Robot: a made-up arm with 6 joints.
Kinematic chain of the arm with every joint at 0, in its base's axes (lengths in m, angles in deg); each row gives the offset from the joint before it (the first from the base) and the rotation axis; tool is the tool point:
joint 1: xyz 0 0 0.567 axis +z
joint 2: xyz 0 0 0 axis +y
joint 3: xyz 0 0 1.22 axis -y
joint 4: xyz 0 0 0 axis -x
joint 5: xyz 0.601 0 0 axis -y
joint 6: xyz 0 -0.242 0 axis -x
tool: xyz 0 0 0
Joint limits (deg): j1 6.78..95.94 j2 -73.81..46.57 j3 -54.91..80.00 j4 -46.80..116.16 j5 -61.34..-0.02 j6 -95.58..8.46
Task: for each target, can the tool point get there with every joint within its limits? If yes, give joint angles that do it. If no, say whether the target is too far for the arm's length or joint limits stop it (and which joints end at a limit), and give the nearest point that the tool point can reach.
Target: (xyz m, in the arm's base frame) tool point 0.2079 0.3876 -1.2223
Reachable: no: joint limits stop it (at a limit: joint 2, joint 4) | nearest point 0.3764 0.7018 0.7886 | short by 2.042 m
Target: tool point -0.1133 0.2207 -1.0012
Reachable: no: joint limits stop it (at a limit: joint 1, joint 2, joint 4) | nearest point 0.0901 0.7348 0.8013 | short by 1.885 m
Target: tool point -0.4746 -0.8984 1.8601
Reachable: yes | joints 53.17 -56.96 14.38 49.04 -35.02 -14.55
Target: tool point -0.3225 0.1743 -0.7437
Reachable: no: joint limits stop it (at a limit: joint 1, joint 2, joint 4) | nearest point 0.0926 0.7106 0.8085 | short by 1.694 m
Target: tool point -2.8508 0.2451 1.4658
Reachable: no: too far | nearest point -1.7704 -0.1030 1.1348 | short by 1.182 m
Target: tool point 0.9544 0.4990 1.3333
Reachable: yes | joints 24.86 25.43 -27.34 102.28 -6.06 -53.28
